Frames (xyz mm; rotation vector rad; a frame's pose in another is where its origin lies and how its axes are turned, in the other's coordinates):
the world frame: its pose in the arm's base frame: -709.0 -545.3 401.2 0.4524 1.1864 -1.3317
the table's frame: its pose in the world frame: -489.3 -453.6 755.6 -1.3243 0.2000 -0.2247
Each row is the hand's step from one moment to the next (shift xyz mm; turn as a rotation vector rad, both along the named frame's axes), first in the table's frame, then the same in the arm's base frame.
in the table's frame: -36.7 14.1 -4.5 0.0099 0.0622 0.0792
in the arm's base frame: 9.4 31.9 21.5 0.0536 0.0403 -0.0758
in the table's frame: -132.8 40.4 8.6 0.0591 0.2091 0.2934
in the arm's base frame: 57.8 104.3 71.5 0.1928 0.1193 -0.2862
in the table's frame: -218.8 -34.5 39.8 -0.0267 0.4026 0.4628
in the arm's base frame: 136.9 84.8 157.2 0.3426 0.3136 -0.4016
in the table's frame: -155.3 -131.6 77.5 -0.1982 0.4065 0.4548
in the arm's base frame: 160.8 -33.9 142.9 0.4095 0.4094 -0.2758
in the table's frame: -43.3 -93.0 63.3 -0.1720 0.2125 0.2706
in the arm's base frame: 92.2 -60.3 49.0 0.2728 0.2479 -0.1101
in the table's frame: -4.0 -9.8 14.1 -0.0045 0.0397 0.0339
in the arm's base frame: 16.0 -7.3 1.3 0.0243 0.0329 -0.0328
